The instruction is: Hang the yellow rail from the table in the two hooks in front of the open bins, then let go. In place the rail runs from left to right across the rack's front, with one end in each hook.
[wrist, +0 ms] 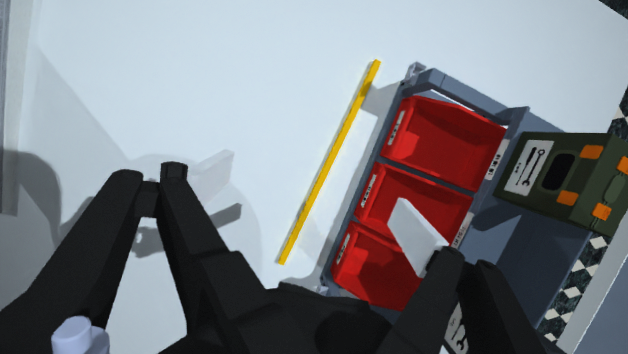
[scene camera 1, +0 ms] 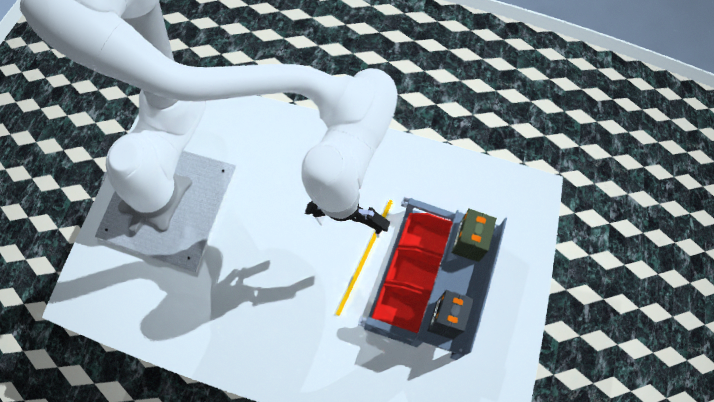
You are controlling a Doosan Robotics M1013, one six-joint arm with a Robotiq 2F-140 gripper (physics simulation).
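Frame: origin at the arm's base, x ahead, y left, z up, level; millimetres.
Seen in the pictures: gripper, fingertip midpoint: (wrist: 314, 189) (scene camera 1: 350, 226); arm's base, link origin: (scene camera 1: 155, 195).
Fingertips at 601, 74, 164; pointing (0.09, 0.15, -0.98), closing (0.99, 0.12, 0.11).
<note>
Offsets run from my fingertips to a thing's top centre, as dx, dy, dz. "spot": to the spot under its first point.
The yellow rail @(+50, +6, -186) (scene camera 1: 357, 275) (wrist: 324, 172) lies on the table along the front of the grey-blue rack (scene camera 1: 487, 285) (wrist: 465, 90), a little apart from it. One hook @(spot: +102, +182, -141) (scene camera 1: 405, 202) (wrist: 416, 70) is at the rack's upper front corner in both views. The other hook (scene camera 1: 363, 322) (wrist: 321, 289) is at the lower front corner, partly hidden by the gripper body in the wrist view. My gripper (scene camera 1: 348, 216) (wrist: 314, 189) is wide open and empty, above the table and the upper half of the rail, one finger covering part of the rail in the scene view.
Three open red bins @(+211, +1, -115) (scene camera 1: 412, 270) @(+210, +112, -115) (wrist: 440, 142) stand in the rack's front. Behind them are a green toolbox @(+306, +117, +3) (scene camera 1: 475, 235) (wrist: 550, 175) and a dark grey toolbox @(+310, -114, +28) (scene camera 1: 451, 315). The arm's grey base plate (scene camera 1: 210, 200) is at the table's left side.
</note>
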